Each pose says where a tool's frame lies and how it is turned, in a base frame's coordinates. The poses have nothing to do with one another.
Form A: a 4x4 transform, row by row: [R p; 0 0 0 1], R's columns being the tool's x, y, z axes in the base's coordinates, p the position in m. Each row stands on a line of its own.
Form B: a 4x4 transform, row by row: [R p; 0 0 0 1], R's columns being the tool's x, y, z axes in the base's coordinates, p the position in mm. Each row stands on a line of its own. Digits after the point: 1 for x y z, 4 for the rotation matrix.
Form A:
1:
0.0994, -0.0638, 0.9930, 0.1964
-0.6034, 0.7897, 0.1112, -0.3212
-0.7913, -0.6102, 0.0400, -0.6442
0, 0, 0, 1
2:
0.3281, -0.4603, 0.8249, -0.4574
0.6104, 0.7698, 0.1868, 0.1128
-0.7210, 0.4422, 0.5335, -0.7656
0, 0, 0, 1
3:
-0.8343, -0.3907, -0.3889, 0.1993
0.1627, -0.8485, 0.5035, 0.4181
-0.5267, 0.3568, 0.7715, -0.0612
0, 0, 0, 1
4:
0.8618, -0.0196, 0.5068, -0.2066
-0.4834, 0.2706, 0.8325, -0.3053
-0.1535, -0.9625, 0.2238, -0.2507
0, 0, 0, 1
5:
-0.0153, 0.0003, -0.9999, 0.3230
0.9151, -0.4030, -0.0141, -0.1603
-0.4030, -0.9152, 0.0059, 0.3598
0, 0, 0, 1
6:
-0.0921, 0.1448, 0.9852, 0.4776
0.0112, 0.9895, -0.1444, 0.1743
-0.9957, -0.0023, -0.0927, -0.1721
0, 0, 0, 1
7:
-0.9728, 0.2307, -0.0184, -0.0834
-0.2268, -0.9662, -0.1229, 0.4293
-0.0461, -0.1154, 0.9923, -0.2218
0, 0, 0, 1
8:
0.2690, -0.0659, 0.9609, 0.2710
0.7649, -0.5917, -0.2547, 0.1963
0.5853, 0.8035, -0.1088, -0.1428
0, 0, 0, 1
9:
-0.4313, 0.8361, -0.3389, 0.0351
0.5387, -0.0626, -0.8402, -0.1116
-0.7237, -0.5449, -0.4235, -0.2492
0, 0, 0, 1
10:
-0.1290, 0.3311, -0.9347, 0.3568
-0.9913, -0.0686, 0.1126, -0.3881
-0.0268, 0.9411, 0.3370, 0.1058
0, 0, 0, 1
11:
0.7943, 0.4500, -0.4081, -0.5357
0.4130, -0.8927, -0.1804, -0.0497
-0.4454, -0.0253, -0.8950, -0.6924
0, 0, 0, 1
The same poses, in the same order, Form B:
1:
0.0994, -0.0638, 0.9930, 196.4
-0.6034, 0.7897, 0.1112, -321.2
-0.7913, -0.6102, 0.0400, -644.2
0, 0, 0, 1

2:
0.3281, -0.4603, 0.8249, -457.4
0.6104, 0.7698, 0.1868, 112.8
-0.7210, 0.4422, 0.5335, -765.6
0, 0, 0, 1

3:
-0.8343, -0.3907, -0.3889, 199.3
0.1627, -0.8485, 0.5035, 418.1
-0.5267, 0.3568, 0.7715, -61.2
0, 0, 0, 1

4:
0.8618, -0.0196, 0.5068, -206.6
-0.4834, 0.2706, 0.8325, -305.3
-0.1535, -0.9625, 0.2238, -250.7
0, 0, 0, 1

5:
-0.0153, 0.0003, -0.9999, 323.0
0.9151, -0.4030, -0.0141, -160.3
-0.4030, -0.9152, 0.0059, 359.8
0, 0, 0, 1

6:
-0.0921, 0.1448, 0.9852, 477.6
0.0112, 0.9895, -0.1444, 174.3
-0.9957, -0.0023, -0.0927, -172.1
0, 0, 0, 1

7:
-0.9728, 0.2307, -0.0184, -83.4
-0.2268, -0.9662, -0.1229, 429.3
-0.0461, -0.1154, 0.9923, -221.8
0, 0, 0, 1

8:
0.2690, -0.0659, 0.9609, 271.0
0.7649, -0.5917, -0.2547, 196.3
0.5853, 0.8035, -0.1088, -142.8
0, 0, 0, 1

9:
-0.4313, 0.8361, -0.3389, 35.1
0.5387, -0.0626, -0.8402, -111.6
-0.7237, -0.5449, -0.4235, -249.2
0, 0, 0, 1

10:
-0.1290, 0.3311, -0.9347, 356.8
-0.9913, -0.0686, 0.1126, -388.1
-0.0268, 0.9411, 0.3370, 105.8
0, 0, 0, 1

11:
0.7943, 0.4500, -0.4081, -535.7
0.4130, -0.8927, -0.1804, -49.7
-0.4454, -0.0253, -0.8950, -692.4
0, 0, 0, 1

